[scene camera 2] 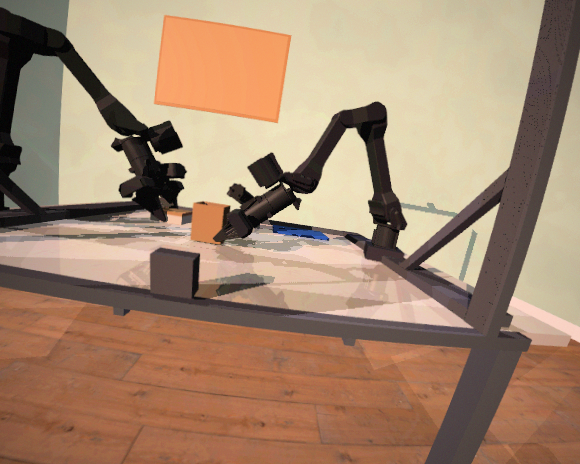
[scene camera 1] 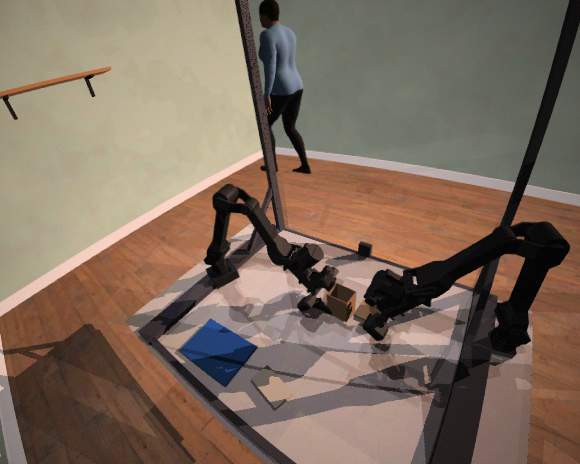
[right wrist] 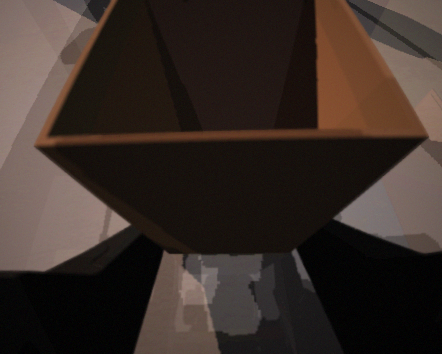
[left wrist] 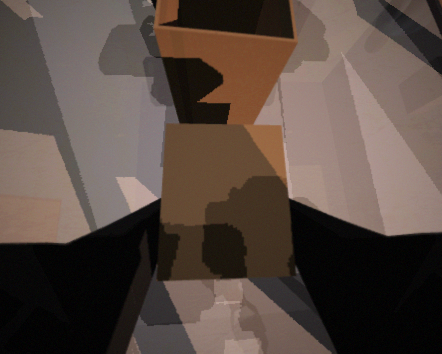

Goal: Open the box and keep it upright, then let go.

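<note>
An open-topped brown box stands upright on the table; its inside shows in the right wrist view. My right gripper is shut on the box's lower part. A tan lid is off the box and apart from it, low over the table; whether it touches the table I cannot tell. My left gripper is shut on the lid. The left arm hides part of the lid in scene camera 1.
A flat blue square and a flat beige piece lie on the table. A small dark block is at the table's edge. Dark frame posts rise at the corners.
</note>
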